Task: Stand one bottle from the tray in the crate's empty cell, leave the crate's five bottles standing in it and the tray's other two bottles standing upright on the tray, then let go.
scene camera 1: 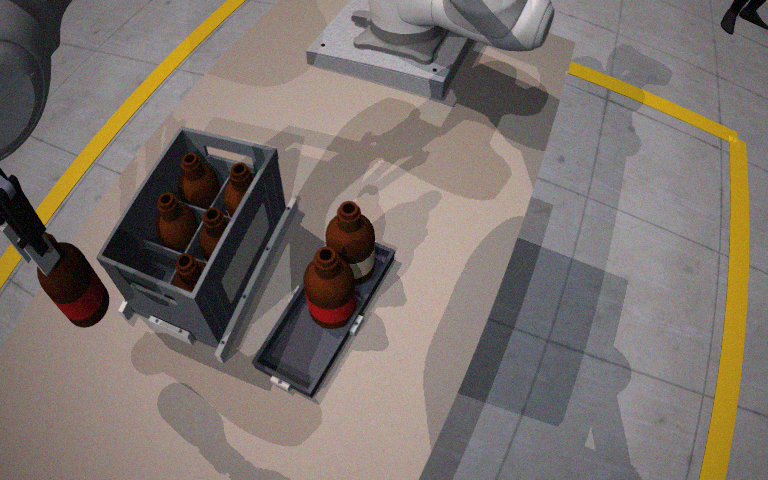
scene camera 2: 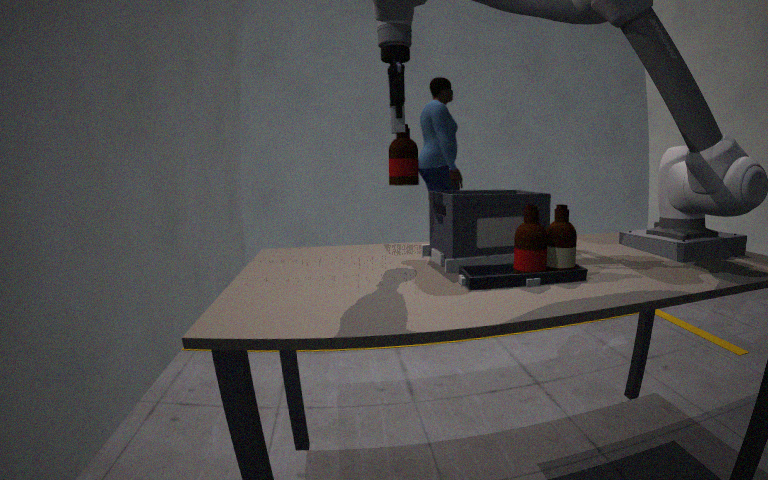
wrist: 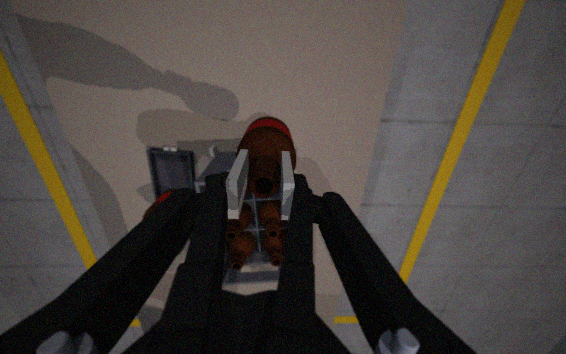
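Seen in the pictures: gripper, fingertip midpoint: point(scene camera 1: 42, 258) point(scene camera 2: 398, 133) point(wrist: 264, 164); arm's base, origin of the base link: point(scene camera 1: 406, 33) point(scene camera 2: 681, 234).
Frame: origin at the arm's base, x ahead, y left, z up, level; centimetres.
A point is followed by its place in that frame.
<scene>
My gripper point(scene camera 1: 49, 254) @(z 27.6, x 88.9, y -10.2 cm) point(scene camera 2: 399, 129) @(z 27.6, x 88.9, y -10.2 cm) point(wrist: 264, 164) @(z 27.6, x 88.9, y -10.2 cm) is shut on the neck of a brown red-label bottle point(scene camera 1: 73, 285) @(z 23.6, x 88.7, y -6.7 cm) point(scene camera 2: 403, 161) @(z 20.1, x 88.3, y -6.6 cm) point(wrist: 267, 142) @(z 25.3, x 90.6, y -10.4 cm). The bottle hangs upright in the air, higher than the rim of the grey crate point(scene camera 1: 203, 322) @(z 4.3, x 78.7, y 2.1 cm) point(scene camera 2: 461, 223) @(z 5.8, x 76.5, y 2.8 cm), off the crate's handle end away from the robot base. Five brown bottles stand in the crate; the empty cell is at its near left corner in scene camera 1. The dark tray point(scene camera 1: 283, 362) @(z -4.7, x 75.9, y 12.8 cm) point(scene camera 2: 492, 280) @(z -3.5, x 74.3, y 19.4 cm) point(wrist: 173, 172) @(z -4.7, x 72.6, y 14.7 cm) holds an upright red-label bottle point(scene camera 1: 329, 285) @(z 6.7, x 66.1, y 16.6 cm) point(scene camera 2: 530, 240) @(z 4.0, x 65.7, y 18.6 cm) and an upright cream-label bottle point(scene camera 1: 350, 237) @(z 6.8, x 57.9, y 15.8 cm) point(scene camera 2: 560, 237) @(z 4.2, x 57.9, y 17.8 cm).
Pale brackets, including a long rail point(scene camera 1: 257, 277) @(z -2.5, x 65.6, y 2.7 cm), stand around the crate's foot, between crate and tray. Small clips point(scene camera 1: 355, 324) @(z -3.7, x 65.6, y 20.0 cm) hold the tray's edges. The robot base plate point(scene camera 1: 385, 73) @(z -2.1, x 13.1, y 0.9 cm) point(scene camera 2: 679, 246) @(z -1.0, x 12.8, y 11.7 cm) is at the table's far end. A person point(scene camera 2: 438, 138) stands behind the table.
</scene>
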